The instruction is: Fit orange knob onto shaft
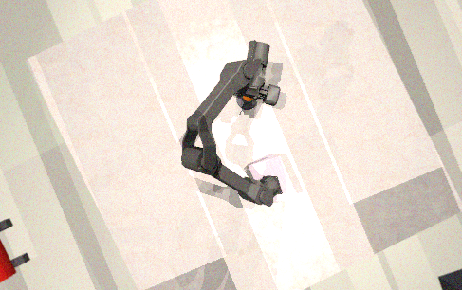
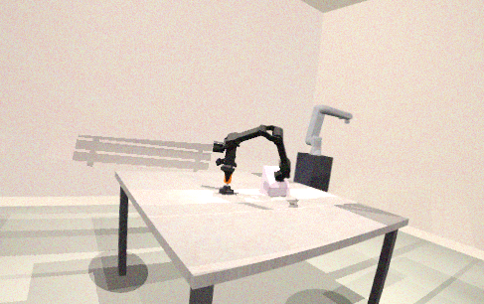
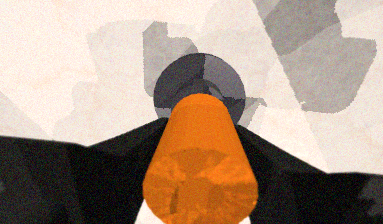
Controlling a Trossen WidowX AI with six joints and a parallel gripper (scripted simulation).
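The orange knob is 3 cm above my gripper tip. From my gripper tip the other things lie so: dark round pedestal 4 cm below.
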